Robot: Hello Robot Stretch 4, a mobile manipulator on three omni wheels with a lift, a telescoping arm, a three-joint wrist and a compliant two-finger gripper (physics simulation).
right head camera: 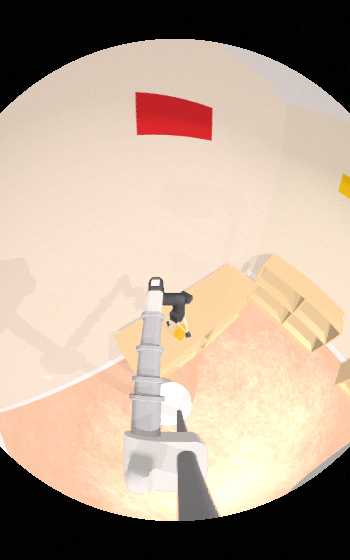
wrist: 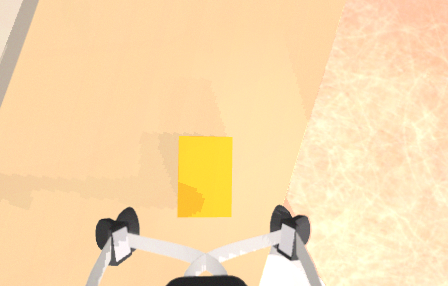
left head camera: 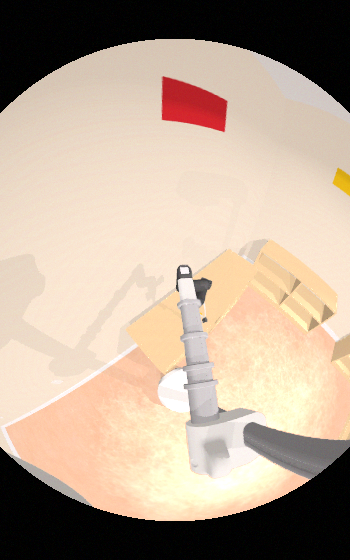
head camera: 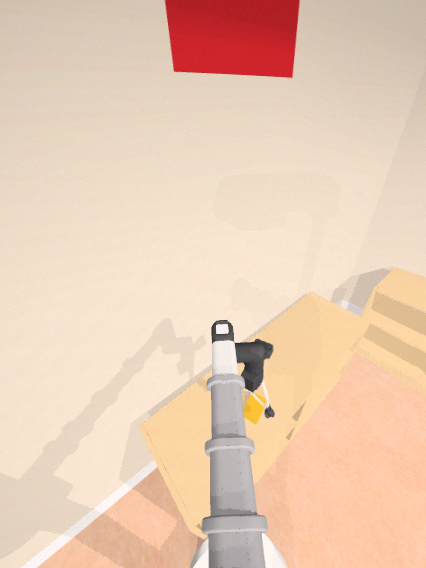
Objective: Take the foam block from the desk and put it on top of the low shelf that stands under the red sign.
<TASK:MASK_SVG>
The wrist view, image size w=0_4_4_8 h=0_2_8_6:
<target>gripper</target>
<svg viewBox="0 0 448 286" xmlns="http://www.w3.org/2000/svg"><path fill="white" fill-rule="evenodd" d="M315 264L305 247L311 233L309 218L306 215L292 217L289 210L279 204L274 208L271 215L270 233L230 243L207 253L185 245L140 236L140 224L134 208L127 207L119 213L116 220L102 218L98 221L95 229L95 239L101 253L90 271L85 286L99 286L107 266L120 265L131 257L132 252L135 252L136 249L191 263L183 276L170 280L165 286L248 286L241 278L228 275L221 262L269 246L273 246L277 249L278 253L289 261L299 260L310 286L322 286ZM212 274L207 276L198 276L205 270Z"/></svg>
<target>yellow foam block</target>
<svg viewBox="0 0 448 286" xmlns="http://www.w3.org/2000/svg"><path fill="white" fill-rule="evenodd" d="M179 136L177 218L231 217L233 137Z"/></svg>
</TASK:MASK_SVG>
